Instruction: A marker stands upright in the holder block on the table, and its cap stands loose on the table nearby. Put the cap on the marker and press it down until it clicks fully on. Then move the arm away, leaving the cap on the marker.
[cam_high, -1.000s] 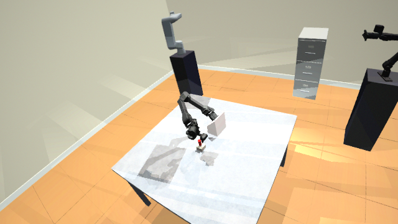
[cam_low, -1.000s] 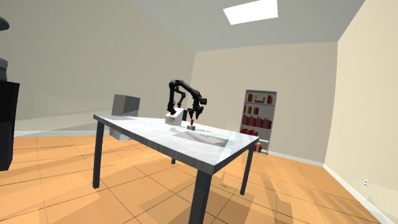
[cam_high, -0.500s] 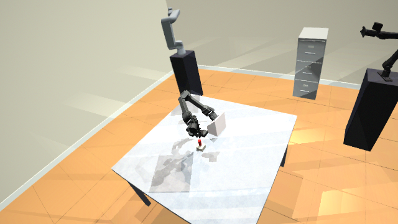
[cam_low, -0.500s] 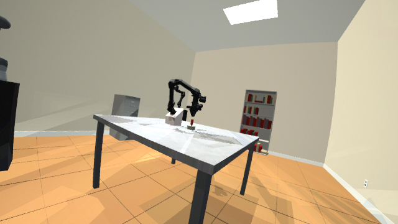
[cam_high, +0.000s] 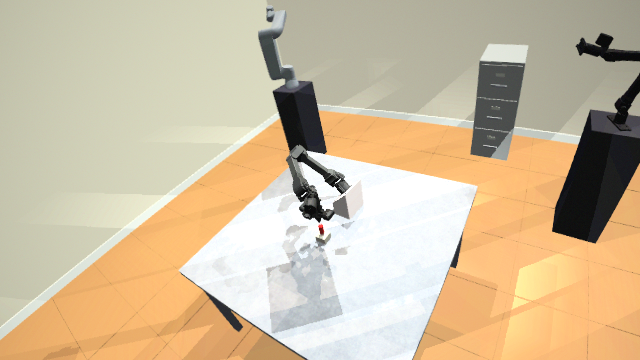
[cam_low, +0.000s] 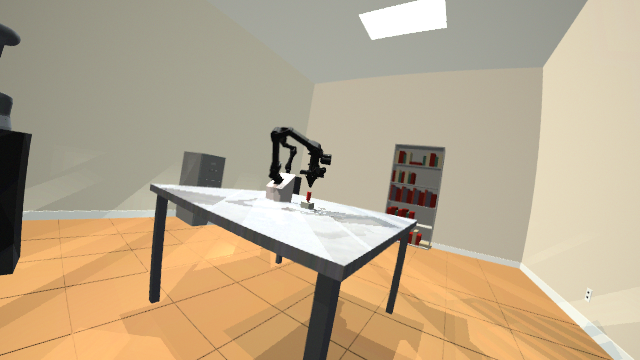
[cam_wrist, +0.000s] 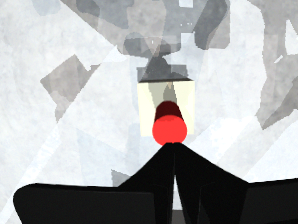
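My gripper tip is now 5 cm above the red marker cap. The rest, counted from my gripper tip: holder block 11 cm below.
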